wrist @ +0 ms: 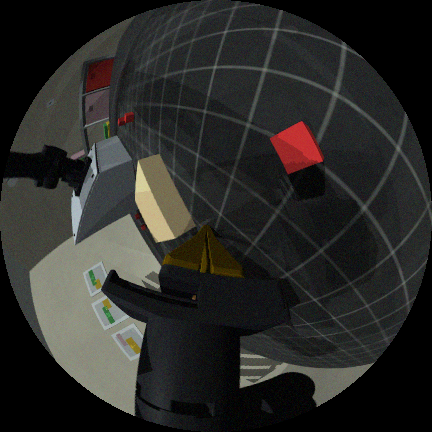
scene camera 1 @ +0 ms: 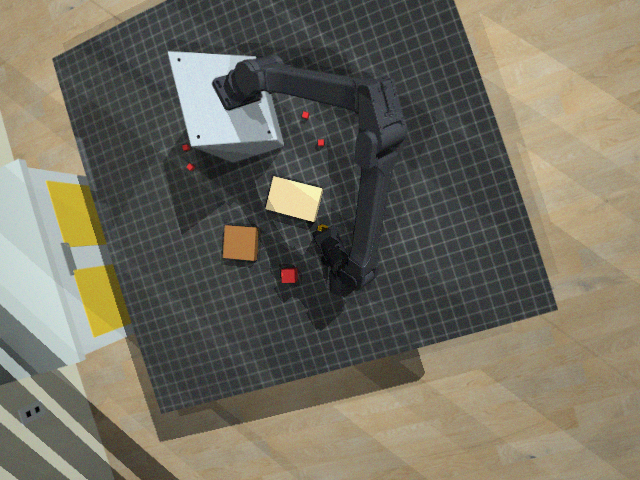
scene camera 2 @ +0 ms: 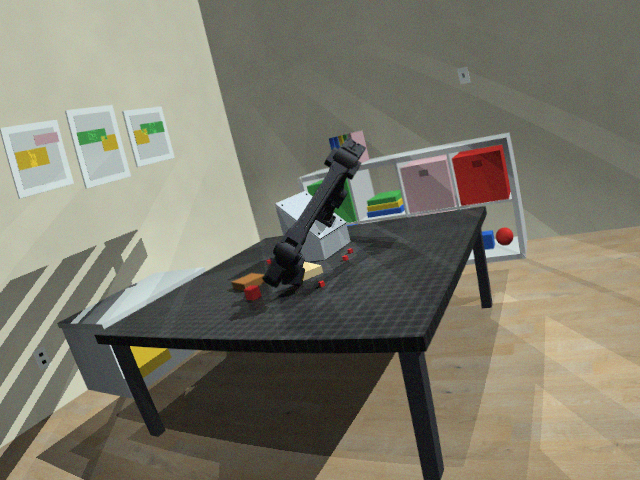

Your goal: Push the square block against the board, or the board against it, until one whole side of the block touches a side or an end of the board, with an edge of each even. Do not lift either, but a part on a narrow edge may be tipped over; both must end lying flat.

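Seen in the pictures: gripper, fingertip midpoint: (wrist: pixel 205 228) (scene camera 1: pixel 320 225) (scene camera 2: pixel 300 283); arm's base, origin of the base link: (wrist: pixel 83 175) (scene camera 1: pixel 236 91) (scene camera 2: pixel 320 216).
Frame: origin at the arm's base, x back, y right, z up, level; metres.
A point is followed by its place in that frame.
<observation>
The cream board (scene camera 1: pixel 294 199) {x -0.317, y 0.008, z -0.126 m} (scene camera 2: pixel 313 270) {x -0.352, y -0.057, z -0.133 m} (wrist: pixel 160 200) {x -0.369, y -0.043, z -0.131 m} lies flat near the table's middle. The orange-brown square block (scene camera 1: pixel 240 243) {x -0.362, y 0.222, z -0.126 m} (scene camera 2: pixel 248 281) {x -0.400, y 0.200, z -0.126 m} lies flat to its lower left in scene camera 1, apart from it across a small gap and turned at a slightly different angle. The block does not show in the wrist view. My gripper (scene camera 1: pixel 322 227) {x -0.419, y -0.024, z -0.154 m} (wrist: pixel 205 228) {x -0.419, y -0.024, z -0.154 m} is shut and empty, its yellow tips low beside the board's lower right corner in scene camera 1. Whether they touch the board I cannot tell. In scene camera 2 the arm hides the tips and part of the board.
A red cube (scene camera 1: pixel 288 275) {x -0.514, y 0.122, z -0.115 m} (scene camera 2: pixel 252 292) {x -0.536, y 0.112, z -0.127 m} stands right of and below the block in scene camera 1. Smaller red cubes (scene camera 1: pixel 321 142) {x -0.199, y -0.137, z -0.139 m} (scene camera 1: pixel 305 115) {x -0.103, y -0.129, z -0.139 m} (scene camera 1: pixel 189 166) {x -0.066, y 0.274, z -0.139 m} lie around the white slanted arm base (scene camera 1: pixel 206 113) {x -0.046, y 0.082, z 0.072 m} (scene camera 2: pixel 330 240) {x -0.073, y -0.045, z -0.095 m} (wrist: pixel 112 185) {x -0.142, y 0.020, z -0.091 m}. Another small cube (scene camera 2: pixel 321 284) {x -0.484, y -0.131, z -0.146 m} lies near the board in scene camera 2.
</observation>
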